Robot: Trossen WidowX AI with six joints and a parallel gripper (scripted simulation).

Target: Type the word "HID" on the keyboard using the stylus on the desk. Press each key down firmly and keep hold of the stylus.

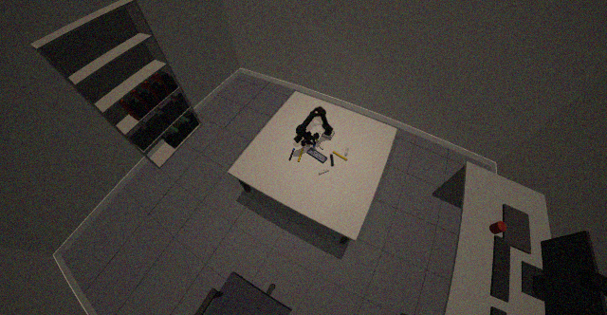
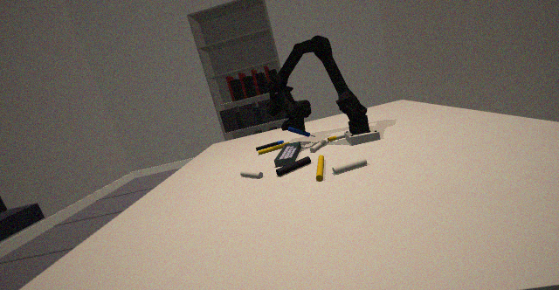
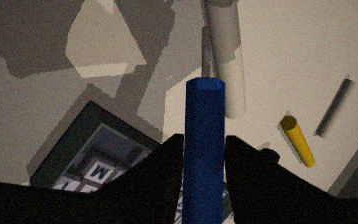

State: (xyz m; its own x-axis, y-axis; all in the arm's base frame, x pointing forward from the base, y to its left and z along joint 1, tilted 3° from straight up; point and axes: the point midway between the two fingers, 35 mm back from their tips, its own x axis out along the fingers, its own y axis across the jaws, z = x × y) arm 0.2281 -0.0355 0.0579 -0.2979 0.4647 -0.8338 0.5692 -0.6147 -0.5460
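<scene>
Right now the blue stylus is 10 mm behind my gripper tip, 10 mm to the right of it and 10 mm below it. From my gripper tip the other things lie so: black cylinder 30 mm ahead, 220 mm to the left, 50 mm below.
</scene>
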